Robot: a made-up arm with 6 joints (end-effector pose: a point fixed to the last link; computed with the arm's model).
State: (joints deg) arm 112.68 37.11 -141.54 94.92 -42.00 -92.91
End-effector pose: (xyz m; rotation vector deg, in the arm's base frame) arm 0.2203 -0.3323 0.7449 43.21 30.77 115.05
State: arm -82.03 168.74 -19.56 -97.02 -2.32 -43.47
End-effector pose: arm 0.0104 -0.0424 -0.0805 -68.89 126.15 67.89
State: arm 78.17 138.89 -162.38 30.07 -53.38 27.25
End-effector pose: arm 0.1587 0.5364 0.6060 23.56 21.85 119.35
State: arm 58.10 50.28 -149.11 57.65 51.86 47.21
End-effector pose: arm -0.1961 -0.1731 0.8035 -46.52 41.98 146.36
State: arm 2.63 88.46 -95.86 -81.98 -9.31 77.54
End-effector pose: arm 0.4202 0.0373 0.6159 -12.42 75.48 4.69
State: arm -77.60 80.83 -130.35 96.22 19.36 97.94
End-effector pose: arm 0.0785 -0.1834 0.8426 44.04 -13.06 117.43
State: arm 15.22 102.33 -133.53 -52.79 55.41 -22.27
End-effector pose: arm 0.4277 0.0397 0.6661 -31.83 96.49 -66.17
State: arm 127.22 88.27 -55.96 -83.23 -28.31 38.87
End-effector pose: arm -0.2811 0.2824 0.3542 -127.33 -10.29 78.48
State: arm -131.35 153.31 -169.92 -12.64 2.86 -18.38
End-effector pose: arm -0.4627 -0.5238 0.4317 75.24 61.78 -134.50
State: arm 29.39 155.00 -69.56 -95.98 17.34 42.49
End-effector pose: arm 0.3925 0.1826 -0.1278 -110.99 128.98 -28.81
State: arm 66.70 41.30 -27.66 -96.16 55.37 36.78
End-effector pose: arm 0.1325 0.0742 0.4010 -56.69 73.05 -40.62
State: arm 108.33 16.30 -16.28 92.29 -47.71 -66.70
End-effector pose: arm 0.0675 0.0610 0.3493 -26.58 92.35 69.44
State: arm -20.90 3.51 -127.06 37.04 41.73 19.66
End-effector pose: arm -0.4984 0.2388 0.5329 -21.32 11.15 27.10
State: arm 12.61 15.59 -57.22 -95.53 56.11 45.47
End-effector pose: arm -0.0863 -0.1149 0.5698 28.17 58.99 -54.42
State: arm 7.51 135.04 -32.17 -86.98 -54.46 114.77
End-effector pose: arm 0.2490 0.1252 0.0122 -30.44 -141.25 -68.76
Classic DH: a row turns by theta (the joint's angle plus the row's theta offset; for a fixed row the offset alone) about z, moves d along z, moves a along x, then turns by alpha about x. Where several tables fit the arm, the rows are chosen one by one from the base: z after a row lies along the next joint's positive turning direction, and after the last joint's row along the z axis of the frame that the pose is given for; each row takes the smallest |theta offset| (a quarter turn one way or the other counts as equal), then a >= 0, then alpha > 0; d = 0 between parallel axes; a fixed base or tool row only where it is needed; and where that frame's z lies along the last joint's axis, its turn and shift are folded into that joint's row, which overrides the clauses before.
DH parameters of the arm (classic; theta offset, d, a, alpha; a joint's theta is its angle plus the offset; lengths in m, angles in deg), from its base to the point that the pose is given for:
joint 1: 0 0.1518 0 -90
joint 2: 7.78 0 -0.3537 0
joint 3: 77.22 0 -0.0251 90
joint 4: 0 0.2869 0 -90
joint 5: 0 0 0.0001 90
joint 6: 0 0.1128 0 0

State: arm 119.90 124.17 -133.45 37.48 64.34 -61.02
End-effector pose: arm -0.3405 0.4680 0.4437 -148.67 4.13 73.04
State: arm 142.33 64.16 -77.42 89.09 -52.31 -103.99
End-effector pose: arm -0.1197 0.2051 0.6248 -59.47 61.27 73.27
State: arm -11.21 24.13 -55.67 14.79 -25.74 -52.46
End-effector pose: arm -0.0330 -0.0062 0.6282 -0.83 30.10 -50.76
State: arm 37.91 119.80 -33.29 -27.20 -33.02 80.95
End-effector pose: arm 0.2596 0.2377 0.0665 19.89 154.60 53.53
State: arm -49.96 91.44 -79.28 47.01 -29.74 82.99
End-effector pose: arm 0.2559 -0.3681 0.5157 78.32 -15.94 49.86
